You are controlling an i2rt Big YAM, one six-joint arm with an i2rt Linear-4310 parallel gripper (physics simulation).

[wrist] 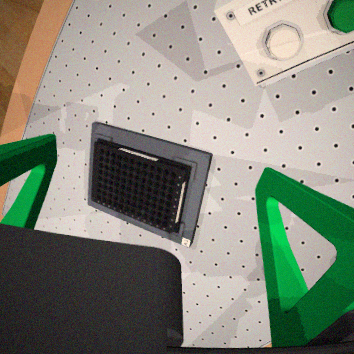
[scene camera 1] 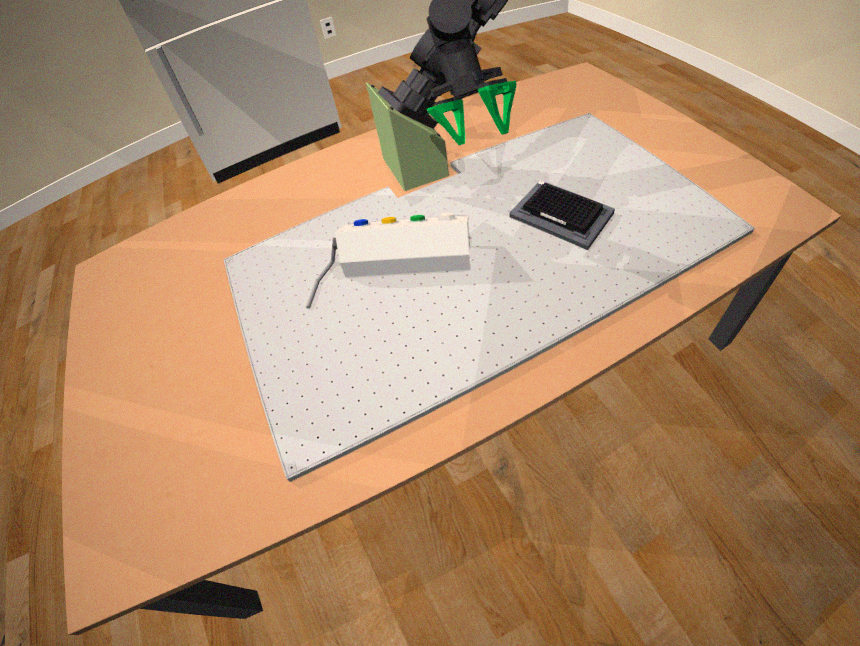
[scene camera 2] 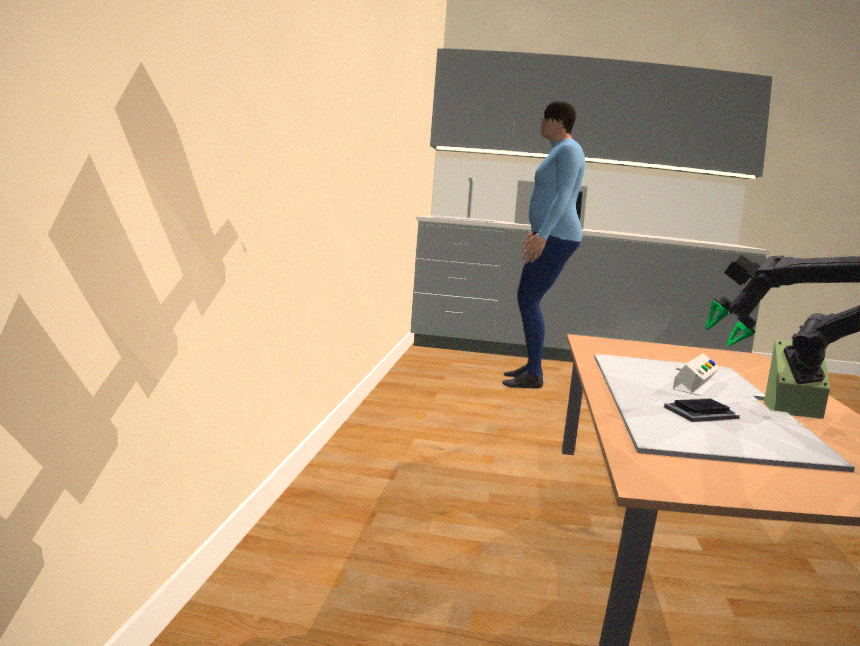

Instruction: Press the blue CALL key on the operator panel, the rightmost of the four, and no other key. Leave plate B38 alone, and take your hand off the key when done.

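Places are measured from the arm's base along level axes (x down, y back, z left), in metres.
Pixels of known places: gripper, between the fingertips: (wrist: 160, 162) (scene camera 1: 482, 139) (scene camera 2: 717, 337); arm's base, origin of its link: (scene camera 1: 406, 110) (scene camera 2: 803, 364).
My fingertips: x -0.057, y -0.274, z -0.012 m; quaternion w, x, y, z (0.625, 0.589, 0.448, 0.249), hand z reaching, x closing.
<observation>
Ahead of a thing's pixels: the offset from my fingertips to its top centre. "spot": to the spot under its first point. Level surfaces: height alone.
The operator panel @[dx +0.100, dy +0.026, dz -0.156 m] (scene camera 1: 403, 244) (wrist: 245, 46) is a white sloped box on the pegboard. Its blue key @[dx +0.109, dy +0.087, dz -0.204 m] (scene camera 1: 360, 222) (scene camera 2: 709, 362) is at the left end of the row in scene camera 1, followed by yellow, green and white keys. The white key @[dx +0.109, dy +0.001, dz -0.082 m] (wrist: 282, 42), beside the RETRY label, and part of the green key @[dx +0.109, dy +0.030, dz -0.123 m] (wrist: 344, 15) show in the wrist view; the blue key does not. A black well plate @[dx +0.158, dy -0.067, dz +0.130 m] (scene camera 1: 563, 206) (scene camera 2: 702, 404) (wrist: 137, 185) lies in a grey holder; its name is not readable. My gripper (scene camera 1: 483, 137) (scene camera 2: 718, 335) (wrist: 160, 162) is open and empty, high above the board, touching neither panel nor plate.
The arm's green base block (scene camera 1: 410, 152) (scene camera 2: 792, 389) stands at the pegboard's @[dx +0.184 m] (scene camera 1: 417, 347) (scene camera 2: 750, 445) rear edge. A grey cable @[spot: dx +0.178, dy +0.077, dz -0.311 m] (scene camera 1: 319, 278) runs from the panel's blue-key end. A person (scene camera 2: 558, 187) stands by the kitchen counter, beyond the table.
</observation>
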